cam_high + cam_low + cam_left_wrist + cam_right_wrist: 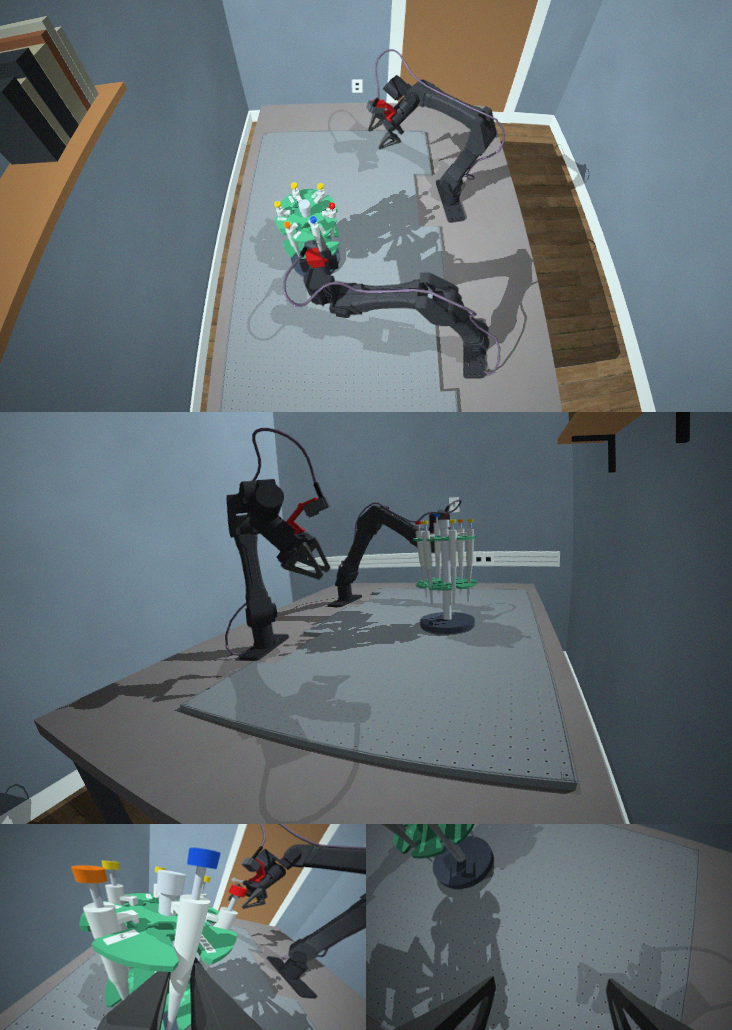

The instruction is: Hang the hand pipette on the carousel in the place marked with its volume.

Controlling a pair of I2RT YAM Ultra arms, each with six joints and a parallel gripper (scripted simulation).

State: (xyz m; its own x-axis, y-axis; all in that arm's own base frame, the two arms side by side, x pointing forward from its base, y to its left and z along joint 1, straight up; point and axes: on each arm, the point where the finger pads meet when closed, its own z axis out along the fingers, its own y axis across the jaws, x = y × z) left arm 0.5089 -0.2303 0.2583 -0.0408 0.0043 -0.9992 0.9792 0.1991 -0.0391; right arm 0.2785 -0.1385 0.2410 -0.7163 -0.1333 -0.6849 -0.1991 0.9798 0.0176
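Now: left hand 20 mm above the white hand pipette, 10 mm to the left of it and 10 mm short of it.
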